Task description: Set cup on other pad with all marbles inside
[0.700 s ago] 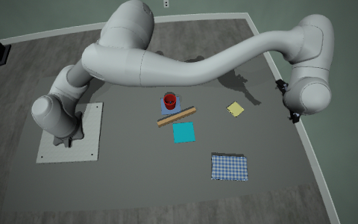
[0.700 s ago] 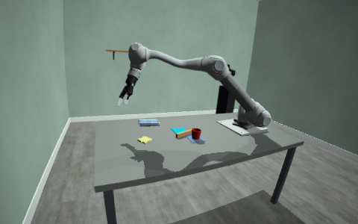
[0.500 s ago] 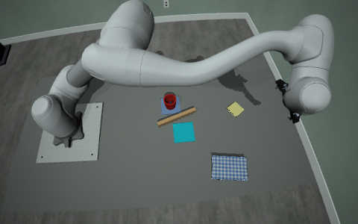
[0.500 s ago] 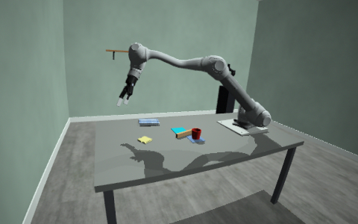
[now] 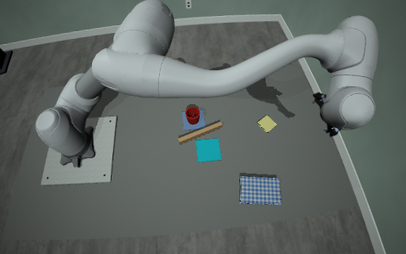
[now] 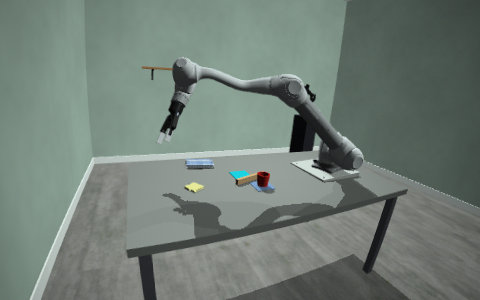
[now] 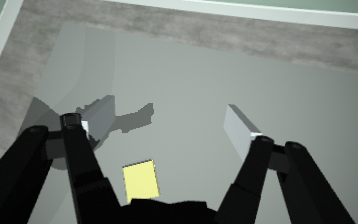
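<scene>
The red cup lies 490 mm behind my hand, 280 mm to the left of it and 230 mm below it. From my hand the other things lie so: wooden rail 480 mm behind, 190 mm to the left, 240 mm below.
</scene>
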